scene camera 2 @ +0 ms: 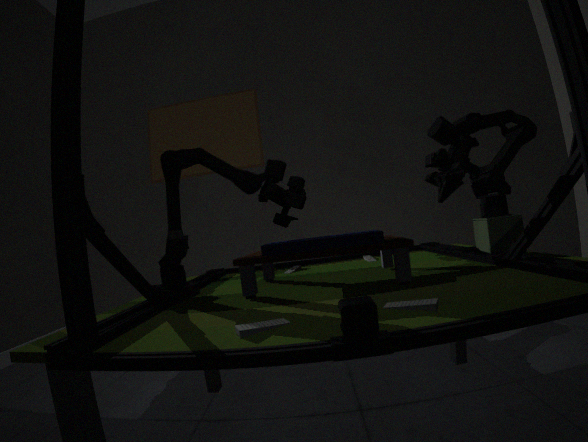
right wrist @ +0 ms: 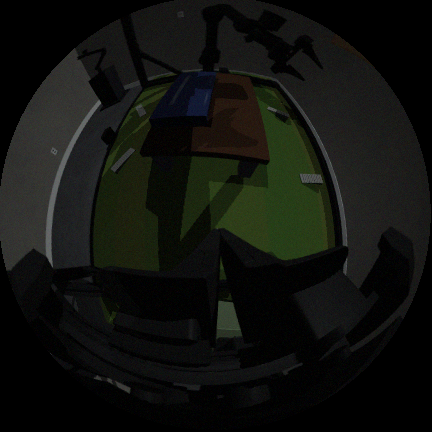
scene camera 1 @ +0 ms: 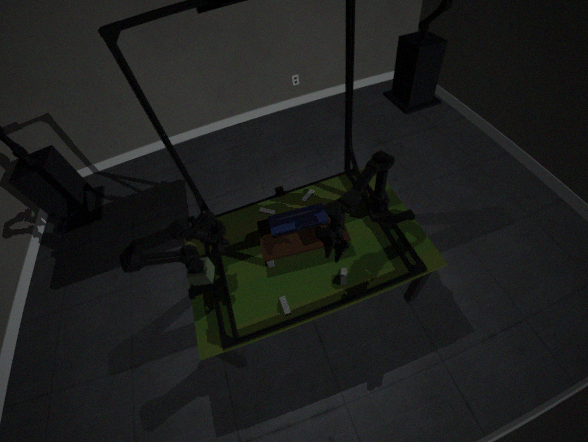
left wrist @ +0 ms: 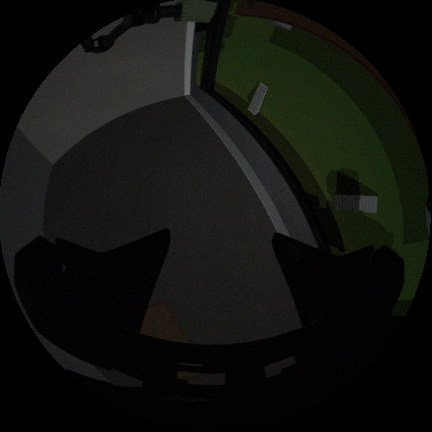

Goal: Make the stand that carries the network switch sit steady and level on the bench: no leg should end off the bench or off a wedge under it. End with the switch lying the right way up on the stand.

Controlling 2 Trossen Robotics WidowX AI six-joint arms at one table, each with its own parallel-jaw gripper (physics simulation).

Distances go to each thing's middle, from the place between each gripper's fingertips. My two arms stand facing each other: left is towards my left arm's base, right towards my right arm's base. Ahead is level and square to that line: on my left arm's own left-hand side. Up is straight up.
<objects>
Right now my left hand is 280 mm past the brown stand (right wrist: 234, 130), 180 mm above it and 40 mm to the left of it. Round my left hand: blue network switch (scene camera 2: 373, 236) (340 mm behind, 120 mm below, 40 mm to the right).
My right gripper is now 40 mm past the blue network switch, 350 mm to the right of it and 70 mm above it. The rest, counted from my right hand: brown stand (20 mm ahead, 350 mm to the left, 130 mm below).
</objects>
